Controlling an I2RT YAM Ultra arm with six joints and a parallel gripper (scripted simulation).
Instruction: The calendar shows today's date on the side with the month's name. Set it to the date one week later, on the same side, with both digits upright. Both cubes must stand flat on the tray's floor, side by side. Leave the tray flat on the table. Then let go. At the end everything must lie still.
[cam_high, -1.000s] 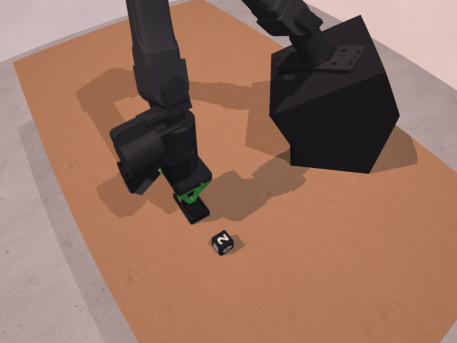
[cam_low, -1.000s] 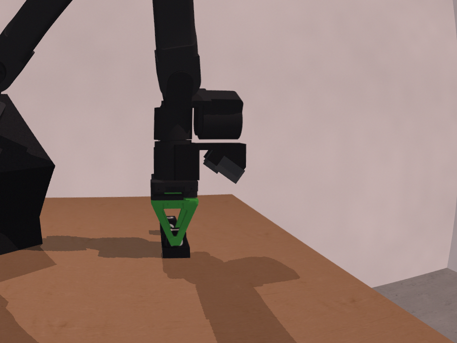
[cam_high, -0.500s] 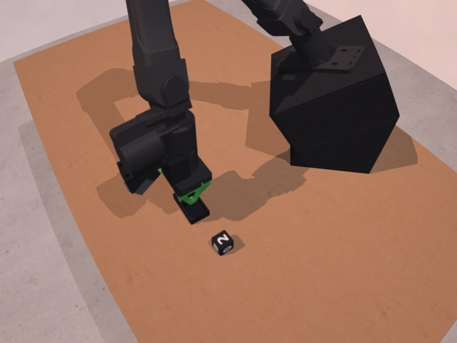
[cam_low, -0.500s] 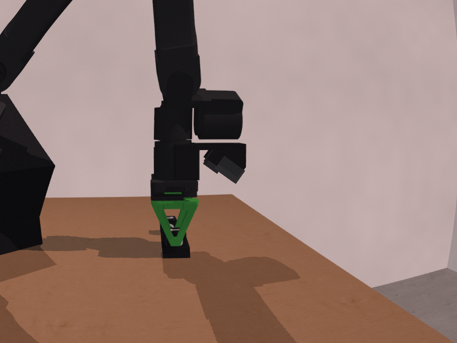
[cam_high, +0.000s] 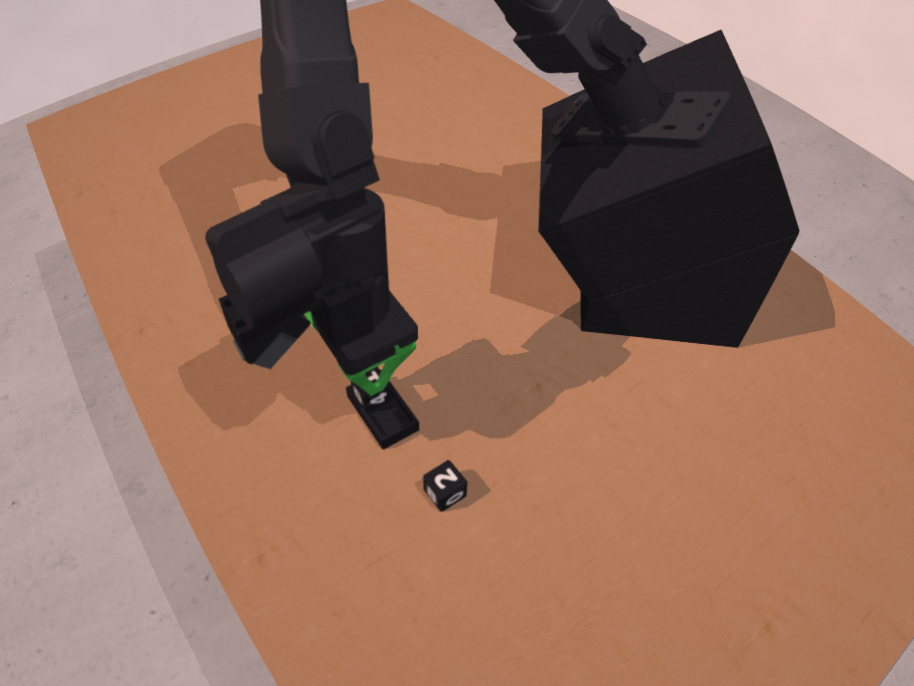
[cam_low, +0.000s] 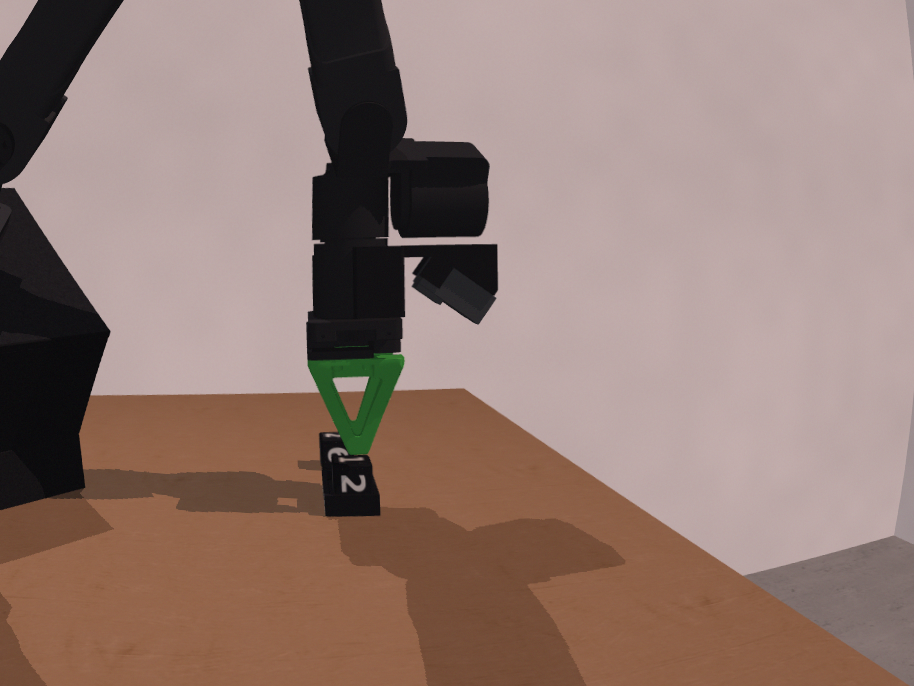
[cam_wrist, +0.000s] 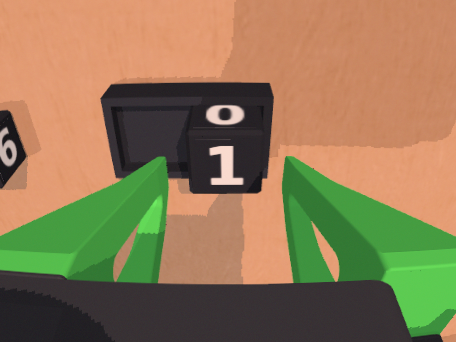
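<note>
The black tray lies 50 mm below my hand and 20 mm to the left of it.
</note>
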